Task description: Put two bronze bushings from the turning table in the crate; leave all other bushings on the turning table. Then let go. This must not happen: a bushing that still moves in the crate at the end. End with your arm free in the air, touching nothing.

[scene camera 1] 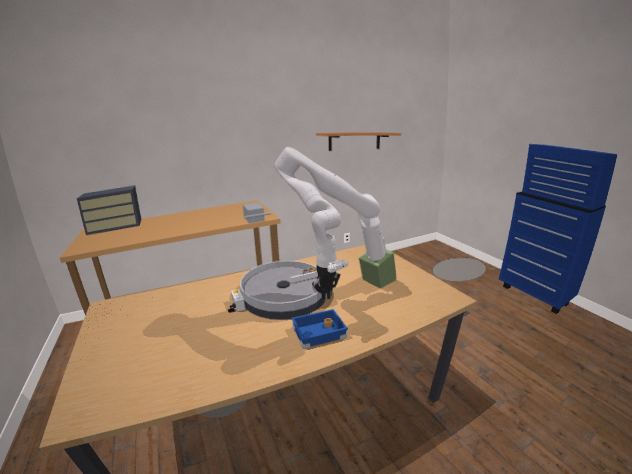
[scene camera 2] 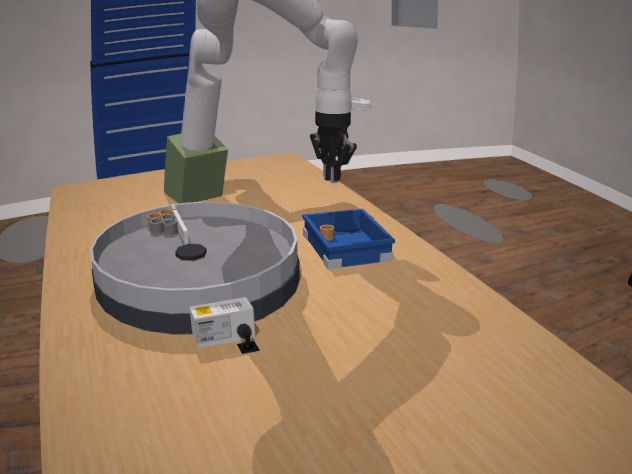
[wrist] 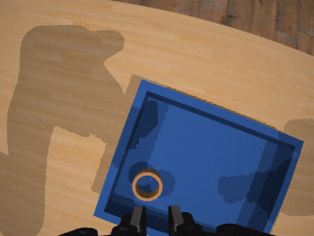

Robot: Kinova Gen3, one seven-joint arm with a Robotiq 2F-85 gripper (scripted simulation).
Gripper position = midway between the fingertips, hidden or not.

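Observation:
A blue crate (scene camera 1: 311, 331) (wrist: 216, 165) can be seen from scene camera 1 and from the wrist view, while the gripper (scene camera 2: 331, 181) appears in scene camera 2.

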